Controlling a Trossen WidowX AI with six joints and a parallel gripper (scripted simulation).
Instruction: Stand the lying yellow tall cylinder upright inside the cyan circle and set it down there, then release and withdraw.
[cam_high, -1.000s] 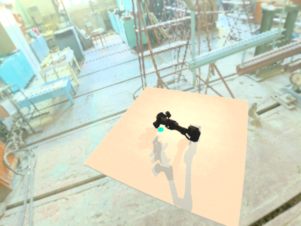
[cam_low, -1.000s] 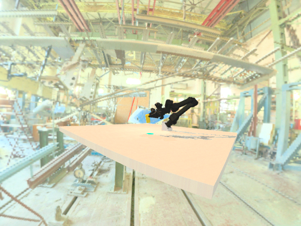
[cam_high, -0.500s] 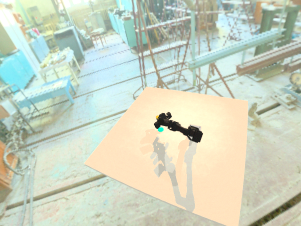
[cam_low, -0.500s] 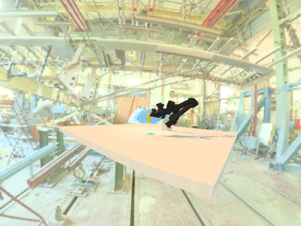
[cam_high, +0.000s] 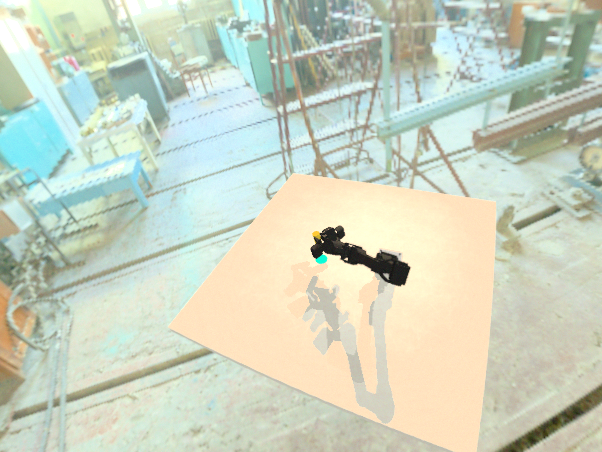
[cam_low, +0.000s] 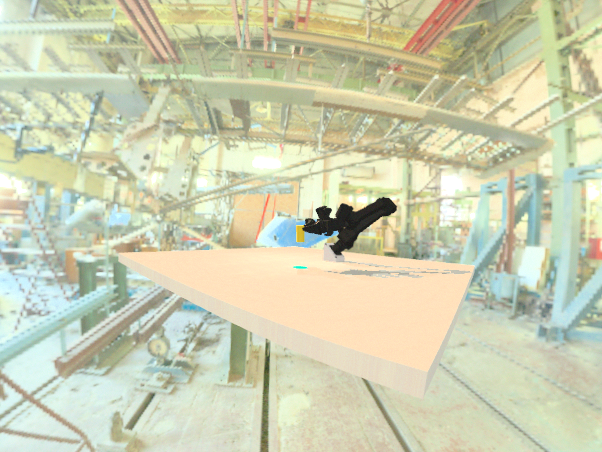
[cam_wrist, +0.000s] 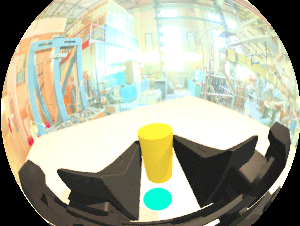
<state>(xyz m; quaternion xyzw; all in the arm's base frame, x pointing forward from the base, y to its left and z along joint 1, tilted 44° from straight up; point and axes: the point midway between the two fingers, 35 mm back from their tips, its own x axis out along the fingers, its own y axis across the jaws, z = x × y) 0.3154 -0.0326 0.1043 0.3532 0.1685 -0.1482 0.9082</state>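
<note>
My gripper tip is 1 cm past the cyan circle and 16 cm above it. From my gripper tip the other things lie so: yellow tall cylinder (2 cm below).
</note>
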